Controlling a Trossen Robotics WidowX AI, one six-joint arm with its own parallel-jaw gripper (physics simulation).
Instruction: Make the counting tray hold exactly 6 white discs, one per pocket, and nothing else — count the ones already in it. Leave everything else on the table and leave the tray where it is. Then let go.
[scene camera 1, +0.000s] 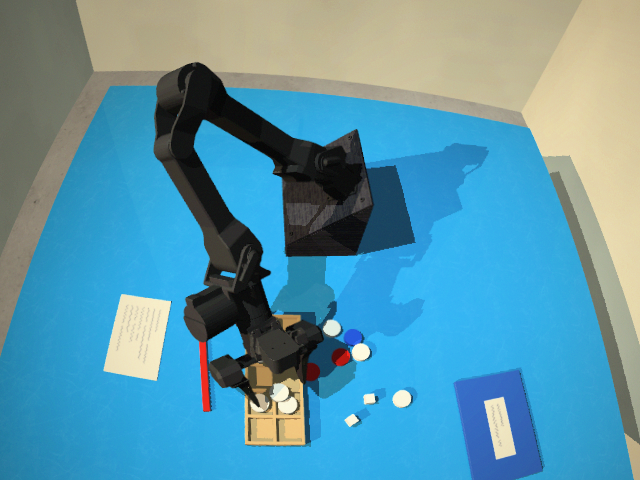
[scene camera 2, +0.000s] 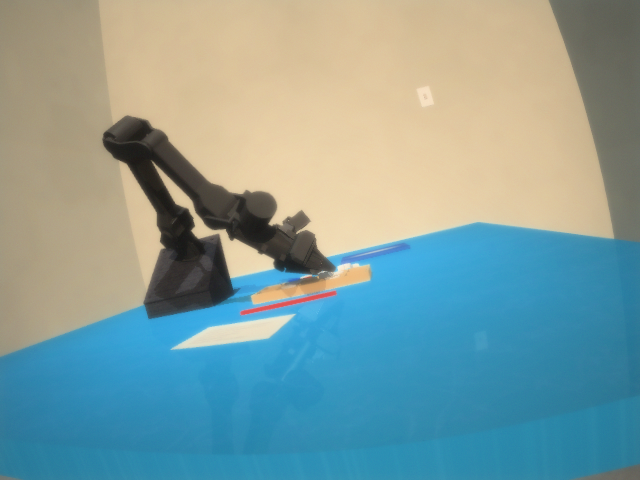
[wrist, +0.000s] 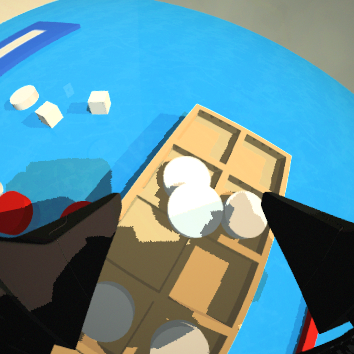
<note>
My gripper (scene camera 1: 281, 394) is open, holding nothing. Also in view: a wooden counting tray (scene camera 1: 270, 428).
The wooden counting tray is seen too in scene camera 2 (scene camera 2: 359, 274) and in the wrist view (wrist: 210, 280). My gripper shows as well in scene camera 2 (scene camera 2: 327, 271) and in the wrist view (wrist: 193, 199).
</note>
